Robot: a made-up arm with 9 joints.
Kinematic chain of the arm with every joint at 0, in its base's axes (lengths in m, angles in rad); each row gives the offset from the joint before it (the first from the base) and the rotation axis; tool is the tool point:
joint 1: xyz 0 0 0.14 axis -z
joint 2: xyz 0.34 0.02 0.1 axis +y
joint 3: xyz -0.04 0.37 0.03 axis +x
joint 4: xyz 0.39 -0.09 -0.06 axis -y
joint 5: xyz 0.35 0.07 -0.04 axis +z
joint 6: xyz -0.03 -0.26 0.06 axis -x
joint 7: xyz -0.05 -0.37 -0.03 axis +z
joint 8: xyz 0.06 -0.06 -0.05 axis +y
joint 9: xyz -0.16 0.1 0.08 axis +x
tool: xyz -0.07 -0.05 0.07
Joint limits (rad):
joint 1: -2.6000..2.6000
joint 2: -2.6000..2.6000
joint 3: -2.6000..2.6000
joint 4: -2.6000..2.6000
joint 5: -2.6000..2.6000
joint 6: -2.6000..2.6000
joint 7: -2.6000..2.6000
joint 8: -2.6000..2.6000
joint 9: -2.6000..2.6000
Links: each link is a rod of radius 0.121 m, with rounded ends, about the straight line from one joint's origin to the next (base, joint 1, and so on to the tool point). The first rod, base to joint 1, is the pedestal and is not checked.
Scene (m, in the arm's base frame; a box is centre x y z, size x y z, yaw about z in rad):
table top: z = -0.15
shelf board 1: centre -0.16 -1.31 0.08 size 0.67 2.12 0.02 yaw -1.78
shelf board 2: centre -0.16 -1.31 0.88 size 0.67 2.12 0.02 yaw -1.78
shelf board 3: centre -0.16 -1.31 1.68 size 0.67 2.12 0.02 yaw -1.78
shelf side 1: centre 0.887 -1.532 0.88 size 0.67 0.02 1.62 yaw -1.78
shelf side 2: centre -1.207 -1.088 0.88 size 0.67 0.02 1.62 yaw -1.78
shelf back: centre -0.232 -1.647 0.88 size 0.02 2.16 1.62 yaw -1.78
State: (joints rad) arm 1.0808 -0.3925 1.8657 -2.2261 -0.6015 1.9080 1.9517 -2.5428 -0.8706
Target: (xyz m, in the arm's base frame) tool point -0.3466 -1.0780 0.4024
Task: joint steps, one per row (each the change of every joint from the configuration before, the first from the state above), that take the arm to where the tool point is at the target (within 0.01 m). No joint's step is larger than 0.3 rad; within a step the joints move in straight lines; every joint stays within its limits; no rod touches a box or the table.
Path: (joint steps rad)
1: 0.2840 -0.0231 -0.0537 0.0780 -0.0658 -0.0490 0.0201 -0.0058 -0.0106
2: 0.2840 -0.0232 -0.0536 0.0779 -0.0658 -0.0490 0.0201 -0.0058 -0.0107
3: 0.2840 -0.0231 -0.0537 0.0780 -0.0659 -0.0490 0.0201 -0.0057 -0.0106
4: 0.2840 -0.0231 -0.0536 0.0780 -0.0658 -0.0490 0.0201 -0.0058 -0.0107

